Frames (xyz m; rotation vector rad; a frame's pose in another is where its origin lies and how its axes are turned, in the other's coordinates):
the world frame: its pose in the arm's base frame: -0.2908 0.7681 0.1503 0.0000 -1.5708 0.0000
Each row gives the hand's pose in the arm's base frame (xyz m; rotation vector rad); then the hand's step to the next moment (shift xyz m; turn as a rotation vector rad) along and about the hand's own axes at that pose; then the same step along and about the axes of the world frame.
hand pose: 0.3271 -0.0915 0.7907 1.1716 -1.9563 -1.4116
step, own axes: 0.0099 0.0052 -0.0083 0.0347 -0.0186 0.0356
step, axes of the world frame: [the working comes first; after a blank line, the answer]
step, axes of the arm's base frame: -0.0009 -0.0121 0.0068 -0.0387 -0.0122 -0.0342

0.0068 -0.0121 0.0009 -0.0342 -0.0122 0.0387
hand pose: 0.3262 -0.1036 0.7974 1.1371 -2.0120 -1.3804
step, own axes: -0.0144 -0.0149 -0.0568 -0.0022 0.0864 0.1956
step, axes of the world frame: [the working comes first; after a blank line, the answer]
step, axes of the arm's base frame: 0.0555 -0.0215 0.0104 -0.1754 0.1223 0.0006

0.0104 -0.0215 -0.0555 0.0006 0.1223 0.1754
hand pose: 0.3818 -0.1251 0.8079 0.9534 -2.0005 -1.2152
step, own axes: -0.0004 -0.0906 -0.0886 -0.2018 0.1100 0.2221
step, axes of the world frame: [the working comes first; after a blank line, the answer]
step, axes of the arm's base frame: 0.0939 -0.0708 -0.0472 -0.0910 0.3061 -0.0138

-0.0472 -0.0708 -0.0939 -0.0138 0.3061 0.0910
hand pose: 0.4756 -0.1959 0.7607 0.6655 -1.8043 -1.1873
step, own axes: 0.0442 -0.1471 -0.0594 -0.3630 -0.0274 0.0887
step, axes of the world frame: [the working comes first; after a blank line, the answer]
step, axes of the arm's base frame: 0.0267 -0.1220 -0.1073 0.1017 0.3163 -0.1732

-0.1073 -0.1220 -0.0267 -0.1732 0.3163 -0.1017
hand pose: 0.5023 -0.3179 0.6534 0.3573 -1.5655 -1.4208
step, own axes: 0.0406 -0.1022 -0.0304 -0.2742 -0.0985 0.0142
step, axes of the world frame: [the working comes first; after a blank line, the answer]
step, axes of the arm's base frame: -0.0342 -0.0773 -0.0767 0.0895 0.1852 -0.2069

-0.0767 -0.0773 0.0342 -0.2069 0.1852 -0.0895
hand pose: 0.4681 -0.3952 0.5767 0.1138 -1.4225 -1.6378
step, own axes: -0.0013 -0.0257 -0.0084 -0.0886 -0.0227 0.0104
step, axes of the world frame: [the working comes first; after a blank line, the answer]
step, axes of the arm's base frame: -0.0088 -0.0080 -0.0243 0.0306 0.0650 -0.0575

-0.0243 -0.0080 0.0088 -0.0575 0.0650 -0.0306
